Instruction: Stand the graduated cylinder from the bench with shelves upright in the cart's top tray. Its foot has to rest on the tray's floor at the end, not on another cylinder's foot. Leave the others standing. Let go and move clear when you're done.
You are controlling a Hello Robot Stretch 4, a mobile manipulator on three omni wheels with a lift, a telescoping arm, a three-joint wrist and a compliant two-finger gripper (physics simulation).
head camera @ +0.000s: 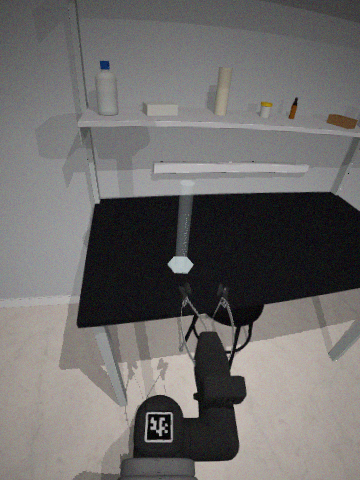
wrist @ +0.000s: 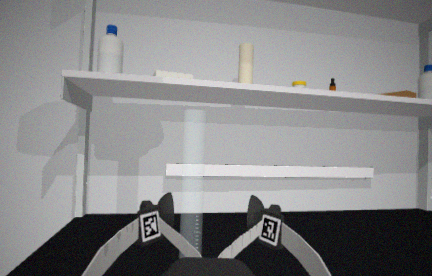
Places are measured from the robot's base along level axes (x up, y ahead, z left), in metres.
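Pixels of known places: hand, its tool point: (head camera: 203,289) (wrist: 210,215).
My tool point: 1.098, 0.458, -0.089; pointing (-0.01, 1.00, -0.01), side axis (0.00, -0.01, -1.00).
Ahead of a thing's pixels: the offset from my tool point to its top centre, as dx, dy, dz. Level surfaces: height alone.
The graduated cylinder @[+0.124, +0.298, +0.033] (head camera: 184,225) (wrist: 194,170), clear and tall with a pale hexagonal foot, stands upright on the black bench top @[dx -0.211] (head camera: 280,240) (wrist: 120,245), left of the bench's middle. My gripper (head camera: 204,290) (wrist: 211,210) is open with nothing between its fingertips. In the head camera view it is at the bench's front edge, nearer to me than the cylinder and a little to its right. In the wrist view the cylinder shows beyond the fingers, left of the midpoint between them. The cart and its top tray do not show in these views.
A shelf (head camera: 200,120) (wrist: 230,90) above the bench bears a blue-capped bottle @[+0.424, +0.628, +0.327] (head camera: 106,92) (wrist: 110,54), a white box @[+0.286, +0.671, +0.134] (head camera: 160,109), a cream cylinder @[+0.424, +0.745, -0.117] (head camera: 223,91) (wrist: 246,63), a yellow-lidded jar @[+0.306, +0.784, -0.325] (head camera: 265,110), an amber bottle @[+0.338, +0.826, -0.474] (head camera: 293,109) and a brown block @[+0.286, +0.809, -0.725] (head camera: 342,121). A black stool @[-0.566, +0.459, -0.267] (head camera: 242,314) stands under the front edge.
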